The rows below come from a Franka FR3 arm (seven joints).
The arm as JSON. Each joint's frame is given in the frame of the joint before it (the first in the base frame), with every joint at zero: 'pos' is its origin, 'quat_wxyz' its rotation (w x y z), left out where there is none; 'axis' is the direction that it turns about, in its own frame. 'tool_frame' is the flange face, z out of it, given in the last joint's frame.
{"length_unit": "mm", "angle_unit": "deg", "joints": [
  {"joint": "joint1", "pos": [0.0, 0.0, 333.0], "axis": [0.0, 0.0, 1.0]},
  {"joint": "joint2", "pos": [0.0, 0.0, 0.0], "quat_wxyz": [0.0, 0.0, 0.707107, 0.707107], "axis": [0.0, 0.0, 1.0]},
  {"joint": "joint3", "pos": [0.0, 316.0, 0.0], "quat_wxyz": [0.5, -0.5, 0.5, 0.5], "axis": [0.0, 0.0, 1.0]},
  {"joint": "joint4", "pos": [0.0, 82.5, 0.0], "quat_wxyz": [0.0, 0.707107, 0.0, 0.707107], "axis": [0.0, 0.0, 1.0]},
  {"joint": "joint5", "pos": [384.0, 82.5, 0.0], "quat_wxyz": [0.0, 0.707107, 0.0, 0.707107], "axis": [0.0, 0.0, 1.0]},
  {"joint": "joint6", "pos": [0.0, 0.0, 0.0], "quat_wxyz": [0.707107, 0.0, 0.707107, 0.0], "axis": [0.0, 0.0, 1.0]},
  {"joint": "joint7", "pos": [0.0, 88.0, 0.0], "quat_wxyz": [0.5, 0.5, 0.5, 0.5], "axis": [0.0, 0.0, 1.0]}
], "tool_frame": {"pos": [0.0, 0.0, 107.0]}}
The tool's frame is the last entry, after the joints.
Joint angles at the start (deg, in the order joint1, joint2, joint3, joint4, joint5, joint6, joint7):
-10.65 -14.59 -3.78 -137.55 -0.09 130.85 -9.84
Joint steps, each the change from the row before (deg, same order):
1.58 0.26 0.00 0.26 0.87 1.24 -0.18
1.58 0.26 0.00 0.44 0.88 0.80 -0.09
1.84 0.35 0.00 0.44 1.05 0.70 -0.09
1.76 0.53 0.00 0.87 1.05 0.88 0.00
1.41 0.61 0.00 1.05 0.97 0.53 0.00
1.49 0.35 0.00 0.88 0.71 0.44 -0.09
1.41 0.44 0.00 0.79 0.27 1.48 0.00
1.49 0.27 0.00 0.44 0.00 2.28 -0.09
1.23 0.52 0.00 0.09 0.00 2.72 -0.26
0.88 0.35 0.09 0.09 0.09 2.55 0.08
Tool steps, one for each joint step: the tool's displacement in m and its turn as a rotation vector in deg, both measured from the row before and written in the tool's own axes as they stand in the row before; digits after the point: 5 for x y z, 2 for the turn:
0.00583 -0.01252 -0.00155 0.65 1.34 -1.16
0.00587 -0.01260 -0.00203 0.72 1.07 -1.05
0.00589 -0.01494 -0.00086 0.94 0.88 -1.18
0.00832 -0.01411 -0.00257 0.87 1.29 -1.00
0.00819 -0.01138 -0.00252 0.81 1.02 -0.71
0.00703 -0.01242 -0.00314 0.69 0.98 -1.06
0.00825 -0.01145 -0.00319 0.23 1.76 -1.19
0.00776 -0.01214 -0.00329 0.01 2.34 -1.52
0.00609 -0.00974 0.00065 -0.06 2.20 -1.39
0.00564 -0.00765 -0.00080 -0.06 2.23 -0.74

